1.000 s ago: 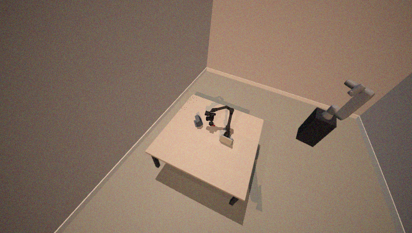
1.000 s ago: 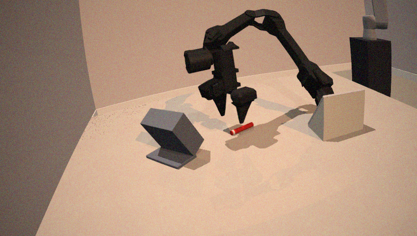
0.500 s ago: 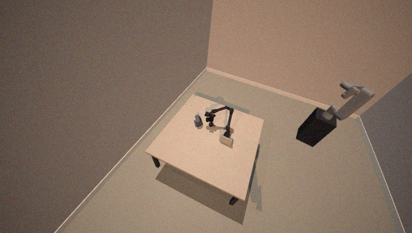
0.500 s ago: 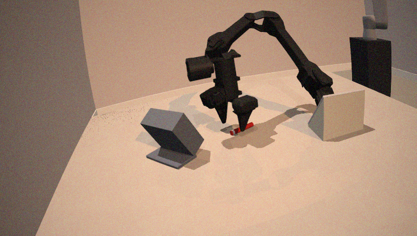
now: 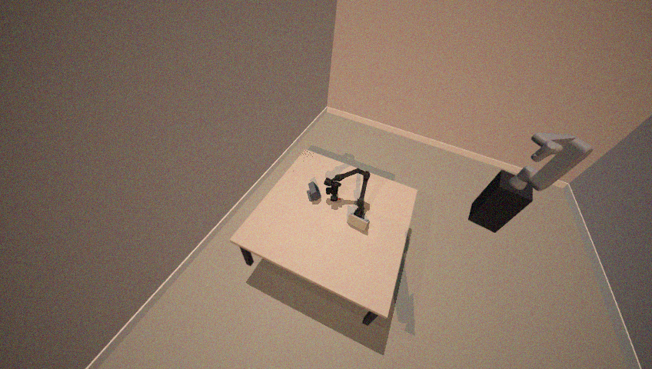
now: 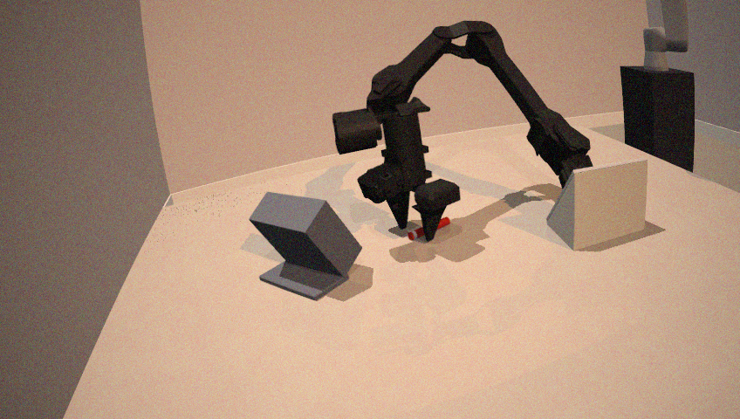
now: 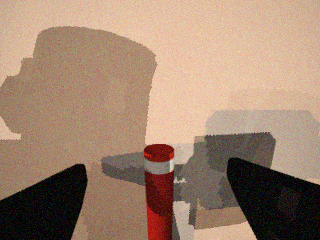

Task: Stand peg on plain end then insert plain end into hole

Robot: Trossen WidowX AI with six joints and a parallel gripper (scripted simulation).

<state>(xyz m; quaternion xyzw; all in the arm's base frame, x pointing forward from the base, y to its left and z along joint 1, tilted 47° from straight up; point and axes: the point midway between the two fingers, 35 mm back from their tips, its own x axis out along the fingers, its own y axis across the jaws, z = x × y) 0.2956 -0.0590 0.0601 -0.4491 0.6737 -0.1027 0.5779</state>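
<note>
My gripper tip is 1 cm past the red peg and 1 cm to the left of it. The rest, counted from my gripper tip: grey sloped panel (17 cm ahead, 7 cm to the left, 6 cm above); panel foot plate (18 cm ahead, 9 cm to the left).
</note>
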